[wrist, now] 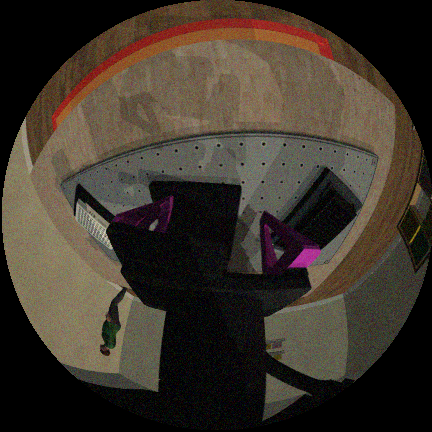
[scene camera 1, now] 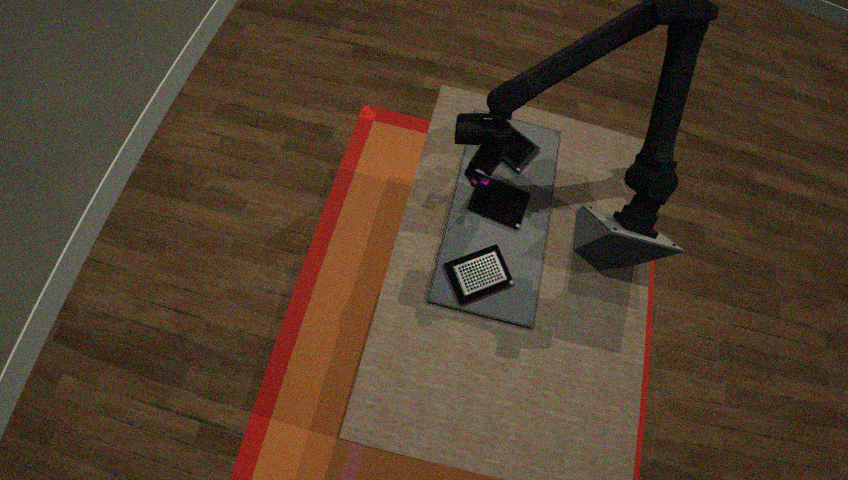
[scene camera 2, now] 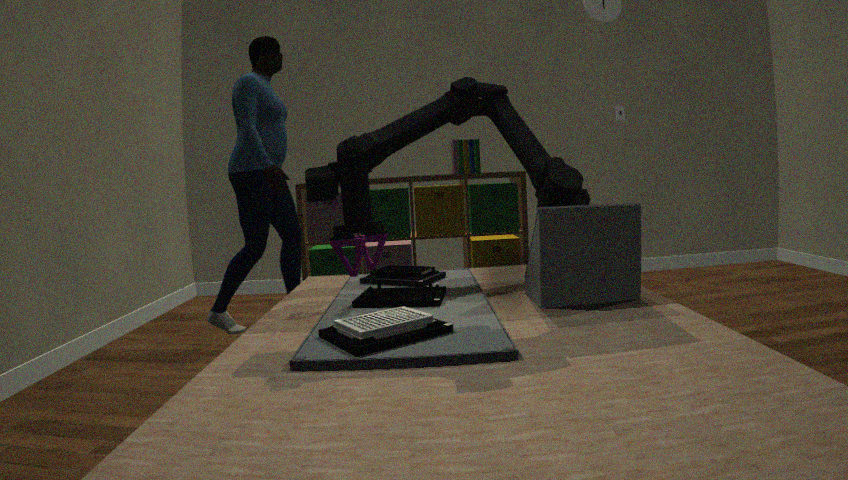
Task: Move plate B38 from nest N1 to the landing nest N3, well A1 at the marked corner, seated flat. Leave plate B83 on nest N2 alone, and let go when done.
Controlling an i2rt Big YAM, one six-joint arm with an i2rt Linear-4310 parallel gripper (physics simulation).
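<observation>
A black plate (scene camera 1: 517, 146) (scene camera 2: 404, 271) (wrist: 332, 212) sits on the back nest. A white plate (scene camera 1: 480, 273) (scene camera 2: 383, 321) (wrist: 91, 222) sits on the front nest (scene camera 1: 462, 295) (scene camera 2: 357, 349). The middle nest (scene camera 1: 499, 204) (scene camera 2: 398, 297) (wrist: 197, 191) is black and carries no plate; its pale corner mark shows in scene camera 1. No plate or nest label is readable, so I cannot tell which plate is B38. My gripper (scene camera 1: 477, 177) (scene camera 2: 361, 270) (wrist: 218, 207) is open and empty, its magenta fingers above the board near the middle nest's back-left edge. The gripper body hides part of that nest in the wrist view.
The nests stand in a row on a grey perforated board (scene camera 1: 496, 236) (scene camera 2: 470, 347) (wrist: 252, 150) on the wooden table (scene camera 1: 476, 386) (scene camera 2: 476, 428). The arm's grey pedestal (scene camera 1: 618, 249) (scene camera 2: 589, 255) stands right of the board. A person (scene camera 2: 258, 130) is behind the table at the left.
</observation>
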